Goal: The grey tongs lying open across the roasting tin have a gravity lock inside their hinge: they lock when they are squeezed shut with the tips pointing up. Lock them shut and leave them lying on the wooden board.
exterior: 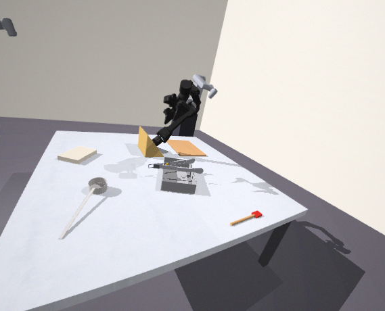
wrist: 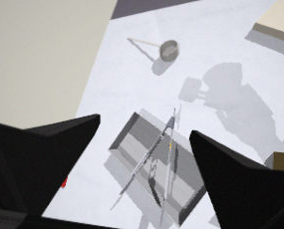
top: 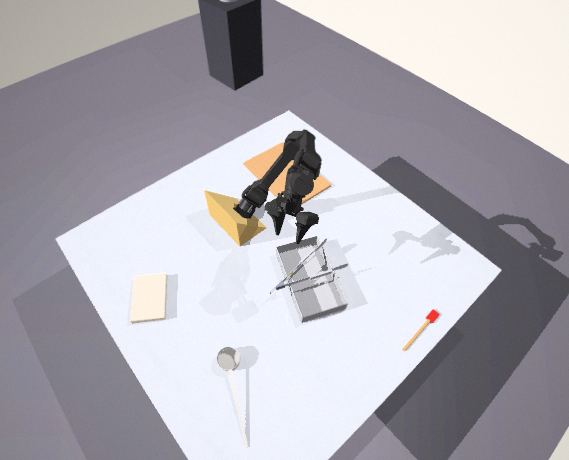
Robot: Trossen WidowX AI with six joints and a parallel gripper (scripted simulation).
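Right now the grey roasting tin is 28 cm below my gripper tip, 8 cm to the left of it and 5 cm ahead of it. The rest, counted from my gripper tip: cream block 39 cm to the right, 32 cm behind, 30 cm below; then wooden board 41 cm to the left, 39 cm behind, 30 cm below.
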